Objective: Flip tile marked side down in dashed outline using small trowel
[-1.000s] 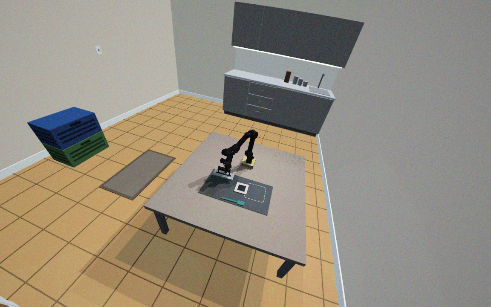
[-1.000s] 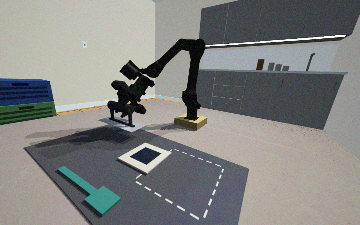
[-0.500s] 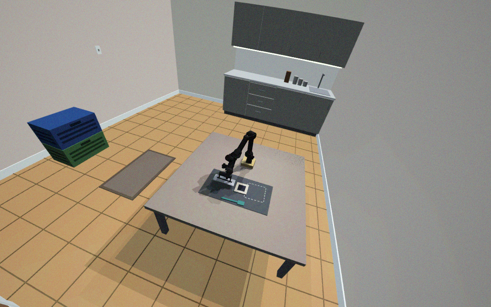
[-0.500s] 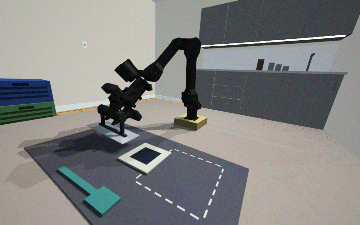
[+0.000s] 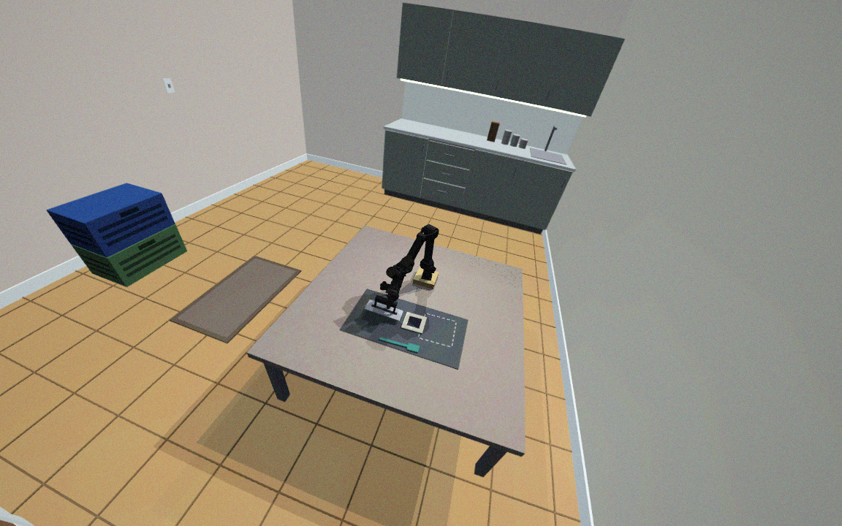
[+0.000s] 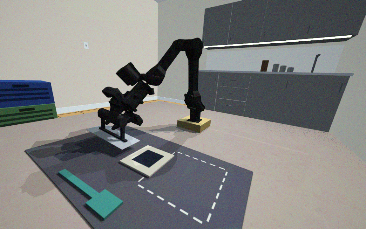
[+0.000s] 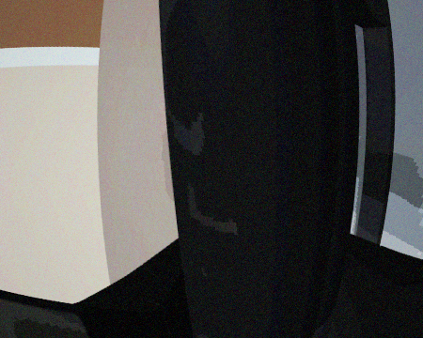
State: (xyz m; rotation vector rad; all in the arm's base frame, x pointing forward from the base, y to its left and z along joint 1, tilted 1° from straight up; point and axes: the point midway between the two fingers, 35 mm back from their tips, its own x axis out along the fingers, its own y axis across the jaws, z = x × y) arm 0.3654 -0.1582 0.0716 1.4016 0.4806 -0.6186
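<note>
The dark mat lies 120 mm to the left of my gripper tip, 100 mm below it and 10 mm ahead of it. Round my gripper tip: cream tile (150 mm to the left, 80 mm below, 20 mm behind); then teal trowel (150 mm ahead, 130 mm to the left, 80 mm below).
</note>
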